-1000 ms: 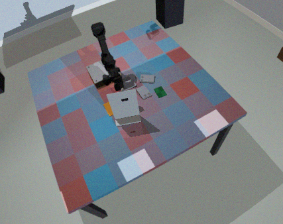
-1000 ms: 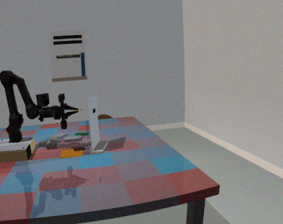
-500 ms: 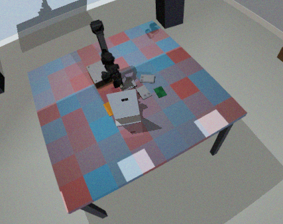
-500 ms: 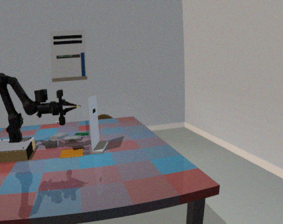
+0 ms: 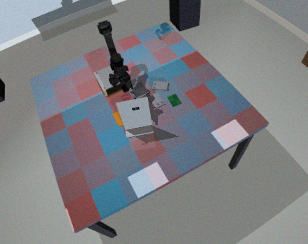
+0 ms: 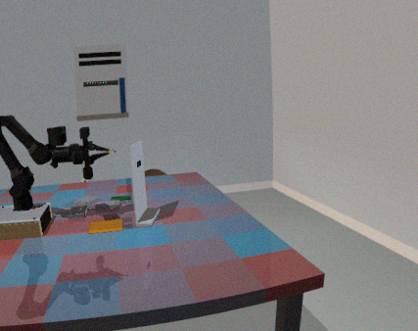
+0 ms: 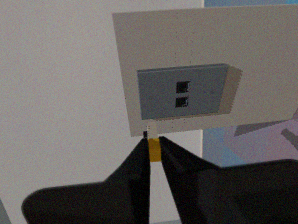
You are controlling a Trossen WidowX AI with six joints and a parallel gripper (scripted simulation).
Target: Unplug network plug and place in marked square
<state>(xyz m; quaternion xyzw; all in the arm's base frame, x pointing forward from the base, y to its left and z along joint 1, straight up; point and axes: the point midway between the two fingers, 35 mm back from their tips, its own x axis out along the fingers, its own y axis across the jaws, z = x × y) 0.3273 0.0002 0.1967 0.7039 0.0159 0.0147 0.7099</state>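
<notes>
The orange marked square lies 30 mm behind my gripper tip, 80 mm to the right of it and 260 mm below it. From my gripper tip the other things lie so: upright panel: 110 mm ahead, 20 mm to the right, 130 mm below; then green square: 270 mm to the left, 260 mm below; then yellow network plug: 10 mm ahead.
</notes>
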